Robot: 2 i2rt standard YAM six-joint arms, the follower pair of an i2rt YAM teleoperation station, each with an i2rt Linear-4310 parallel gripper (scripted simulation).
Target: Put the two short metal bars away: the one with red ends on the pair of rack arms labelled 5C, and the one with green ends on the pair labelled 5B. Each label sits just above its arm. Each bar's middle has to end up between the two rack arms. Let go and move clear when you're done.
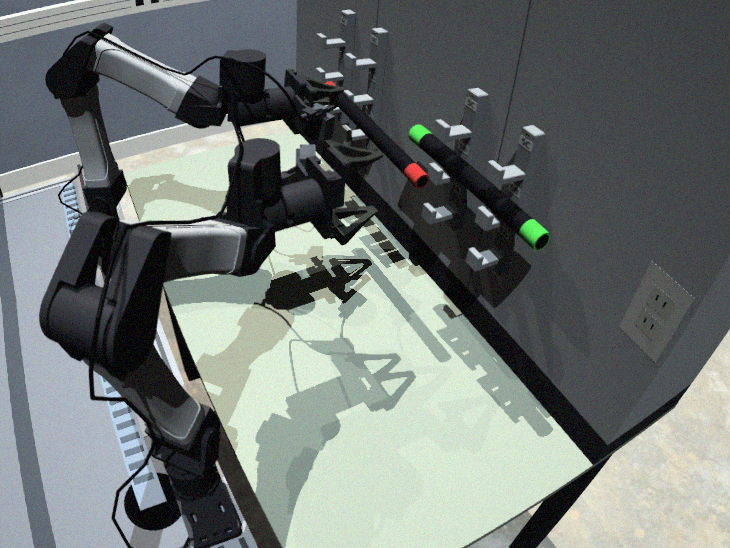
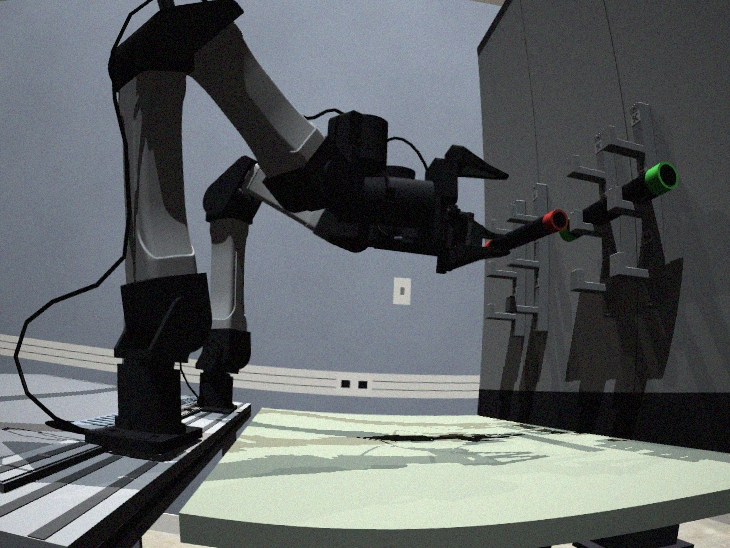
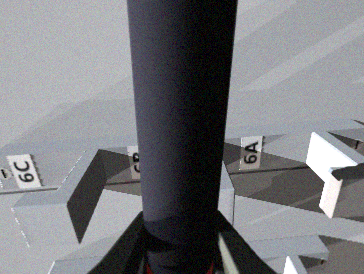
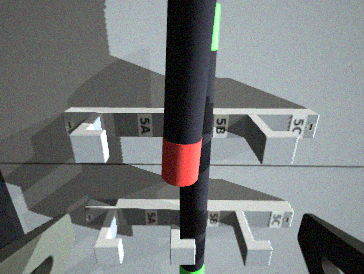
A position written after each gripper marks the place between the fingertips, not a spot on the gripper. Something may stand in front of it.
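Left gripper point(image 2: 502, 247) point(image 3: 179, 222). Right gripper point(image 1: 378, 182) point(image 2: 508, 214) point(image 4: 185, 224). Red-ended bar point(image 1: 398, 157) point(image 2: 557, 220) point(image 3: 181, 65).
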